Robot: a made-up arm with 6 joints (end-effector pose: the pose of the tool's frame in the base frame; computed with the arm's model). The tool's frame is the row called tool.
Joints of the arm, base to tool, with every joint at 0 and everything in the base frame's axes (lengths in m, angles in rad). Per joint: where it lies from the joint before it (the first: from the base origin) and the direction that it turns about. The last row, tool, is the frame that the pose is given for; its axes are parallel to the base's.
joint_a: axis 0 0 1 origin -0.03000 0.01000 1.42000
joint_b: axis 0 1 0 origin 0.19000 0.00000 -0.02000
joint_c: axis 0 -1 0 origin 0.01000 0.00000 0.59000
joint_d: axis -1 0 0 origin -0.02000 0.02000 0.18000
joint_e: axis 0 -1 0 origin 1.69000 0.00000 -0.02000
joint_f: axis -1 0 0 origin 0.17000 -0.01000 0.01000
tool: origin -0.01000 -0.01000 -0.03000
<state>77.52 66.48 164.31 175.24 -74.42 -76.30</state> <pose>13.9 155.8 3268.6 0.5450 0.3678 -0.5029 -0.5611</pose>
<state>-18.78 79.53 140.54 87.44 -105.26 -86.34</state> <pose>1271.2 -593.9 2993.8 0.4255 0.3483 -0.3322 -0.7664</pose>
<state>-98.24 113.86 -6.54 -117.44 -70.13 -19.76</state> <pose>138.4 -97.3 -446.0 0.4551 -0.8315 0.2775 0.1563</pose>
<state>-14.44 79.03 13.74 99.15 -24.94 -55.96</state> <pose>1593.1 -491.9 -62.5 0.7355 -0.3466 0.5770 -0.0767</pose>
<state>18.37 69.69 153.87 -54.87 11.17 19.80</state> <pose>707.8 261.2 3431.4 0.6189 0.3694 -0.6428 0.2593</pose>
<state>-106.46 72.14 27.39 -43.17 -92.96 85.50</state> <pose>-476.5 -1903.5 403.6 0.8438 0.4398 0.3050 0.0385</pose>
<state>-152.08 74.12 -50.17 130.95 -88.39 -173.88</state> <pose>-119.0 95.4 -29.8 0.1645 -0.2531 -0.2307 0.9250</pose>
